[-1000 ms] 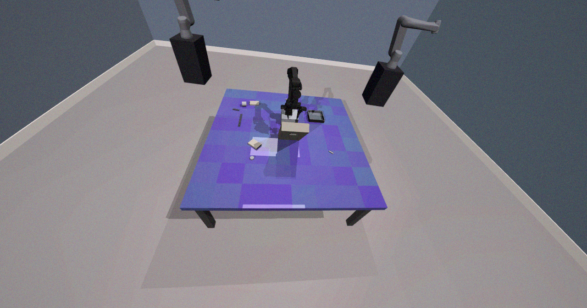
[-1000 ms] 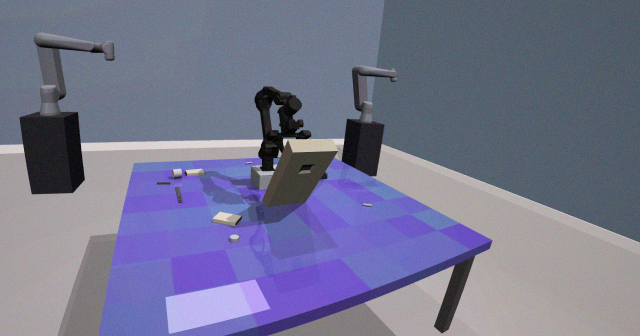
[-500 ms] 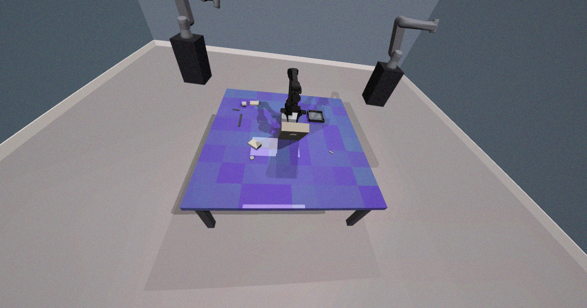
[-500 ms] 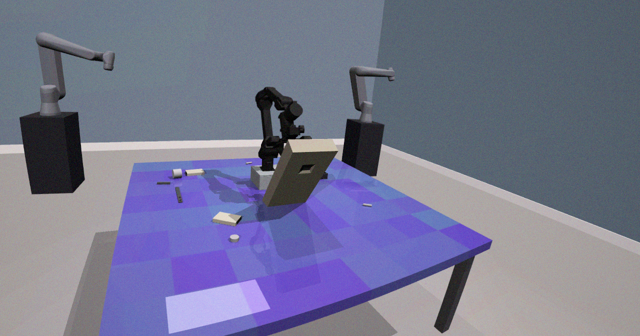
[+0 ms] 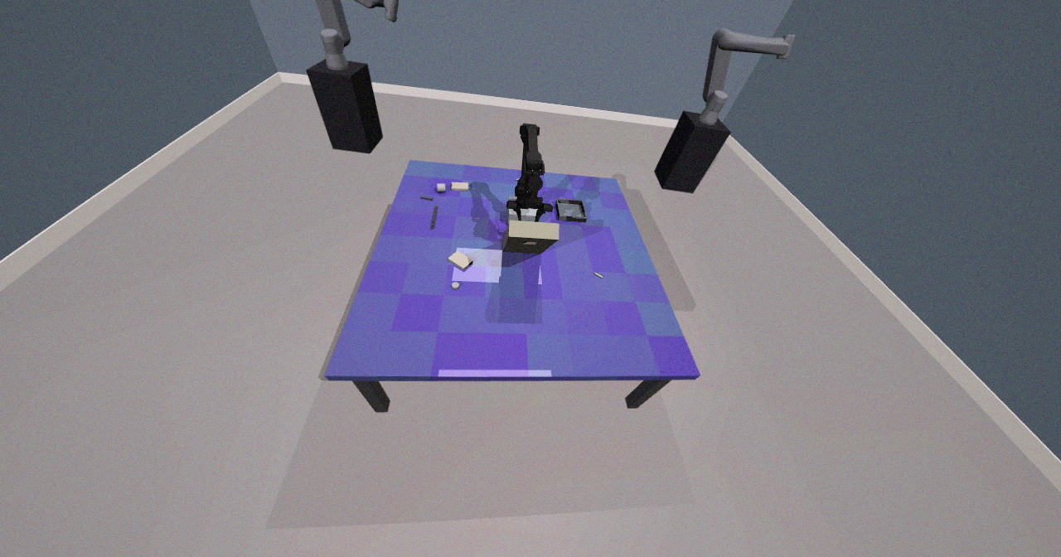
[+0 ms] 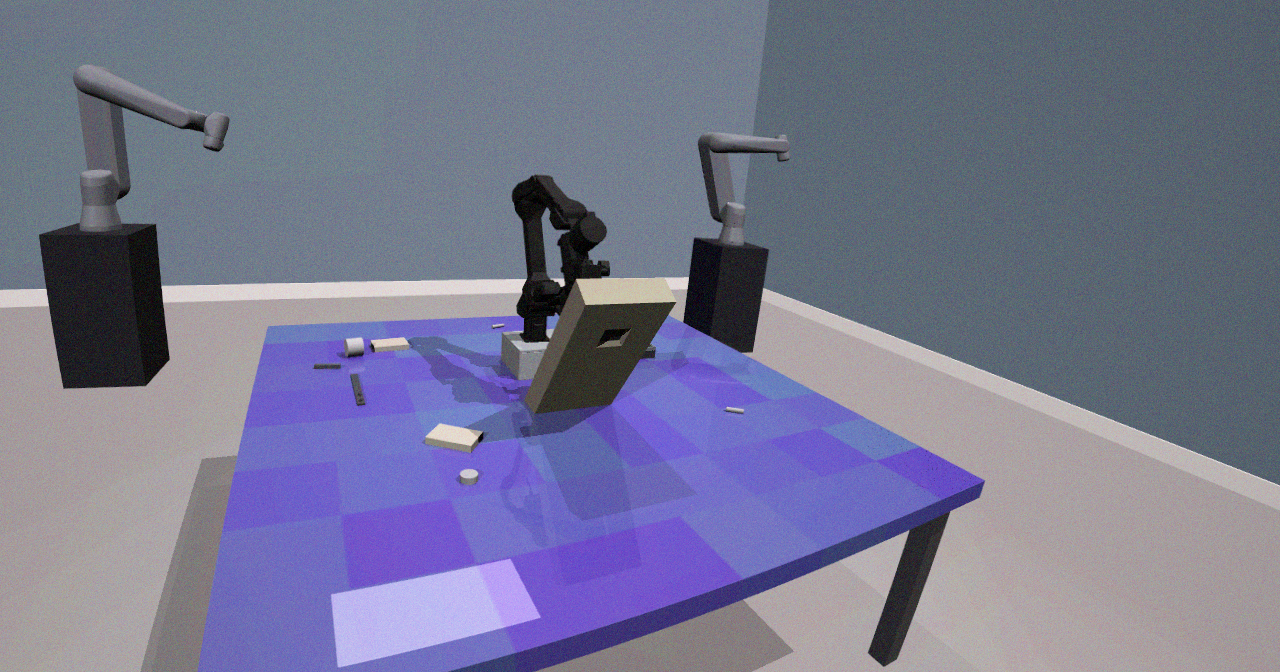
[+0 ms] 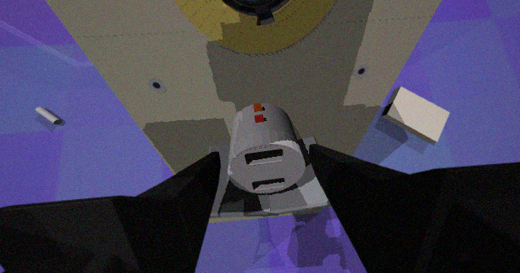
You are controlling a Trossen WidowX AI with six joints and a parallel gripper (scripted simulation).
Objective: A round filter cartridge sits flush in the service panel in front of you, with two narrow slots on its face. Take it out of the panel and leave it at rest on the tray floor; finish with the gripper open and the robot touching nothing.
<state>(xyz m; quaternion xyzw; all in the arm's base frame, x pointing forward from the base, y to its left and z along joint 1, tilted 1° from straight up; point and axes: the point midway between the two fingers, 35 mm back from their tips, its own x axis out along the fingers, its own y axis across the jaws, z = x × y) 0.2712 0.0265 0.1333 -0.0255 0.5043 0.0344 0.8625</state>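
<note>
Right now the tan service panel is 4 cm ahead of my gripper tip and 2 cm below it. Also, from my gripper tip: filter cartridge: right at my gripper tip; then dark tray: 38 cm behind, 25 cm to the left, 17 cm below; then small disc: 27 cm to the right, 22 cm ahead, 18 cm below.
</note>
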